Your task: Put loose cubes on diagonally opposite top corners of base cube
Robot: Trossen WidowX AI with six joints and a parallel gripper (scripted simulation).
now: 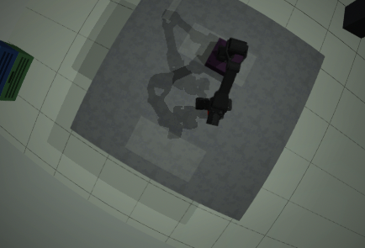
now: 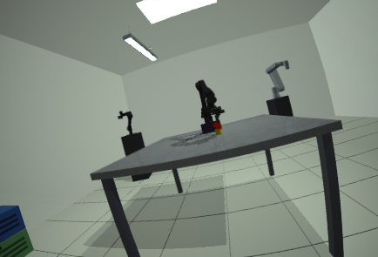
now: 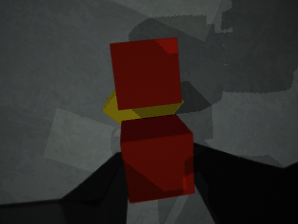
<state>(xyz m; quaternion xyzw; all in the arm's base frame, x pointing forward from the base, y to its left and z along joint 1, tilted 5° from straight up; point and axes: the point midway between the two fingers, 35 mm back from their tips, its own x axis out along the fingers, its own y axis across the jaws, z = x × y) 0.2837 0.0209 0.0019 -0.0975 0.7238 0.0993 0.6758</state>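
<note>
My gripper tip is 60 mm above the yellow cube, 20 mm short of it and 10 mm to the right of it.
</note>
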